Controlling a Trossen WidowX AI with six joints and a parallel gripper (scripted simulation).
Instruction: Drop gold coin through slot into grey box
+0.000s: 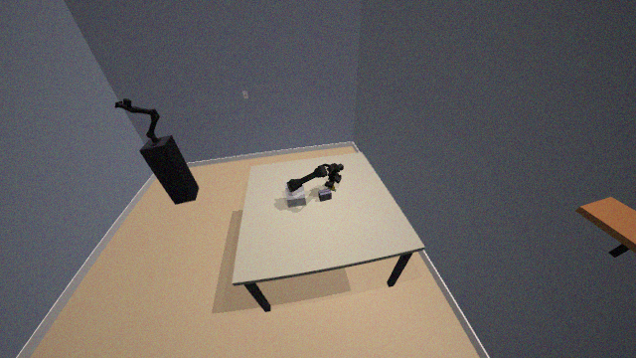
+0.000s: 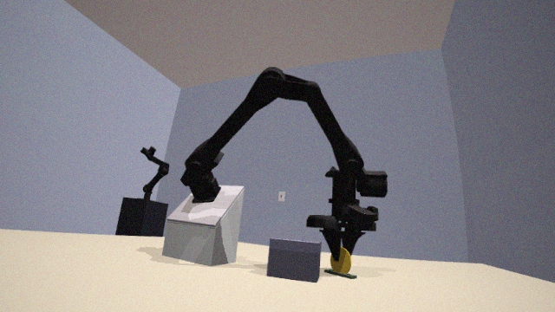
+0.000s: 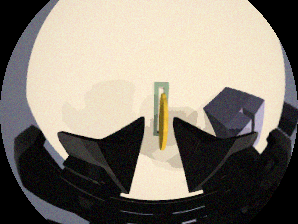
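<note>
Right now my gripper tip is right at the coin.
</note>
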